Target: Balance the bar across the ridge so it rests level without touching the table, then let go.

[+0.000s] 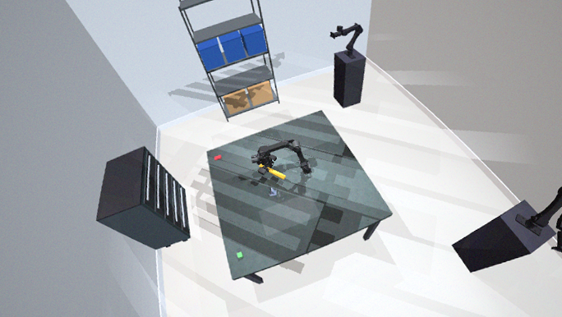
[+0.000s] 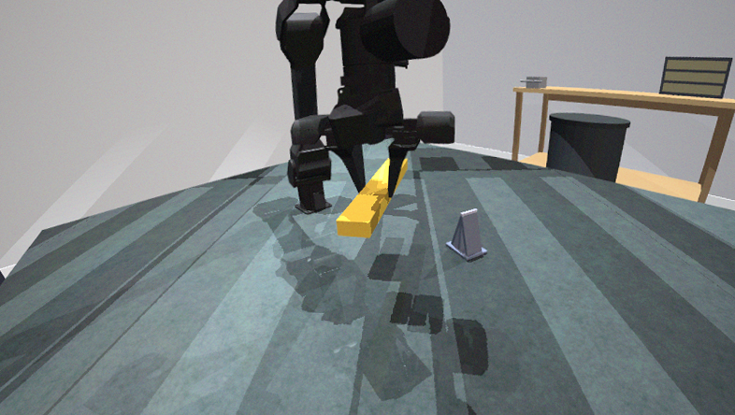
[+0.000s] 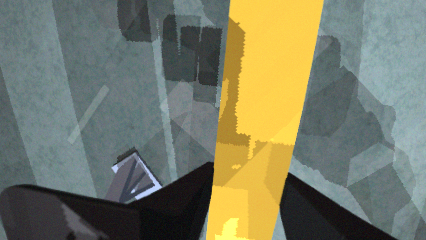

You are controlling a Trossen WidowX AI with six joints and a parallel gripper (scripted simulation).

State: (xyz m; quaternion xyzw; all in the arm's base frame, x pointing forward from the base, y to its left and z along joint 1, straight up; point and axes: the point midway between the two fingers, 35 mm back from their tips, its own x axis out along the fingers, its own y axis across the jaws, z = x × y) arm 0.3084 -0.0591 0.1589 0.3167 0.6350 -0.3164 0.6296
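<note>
My gripper tip is now 2 cm to the right of the yellow bar and 2 cm past it. Also, from my gripper tip: small red block 44 cm to the right, 43 cm ahead, 12 cm below; small green block 56 cm to the left, 43 cm ahead, 11 cm below.
</note>
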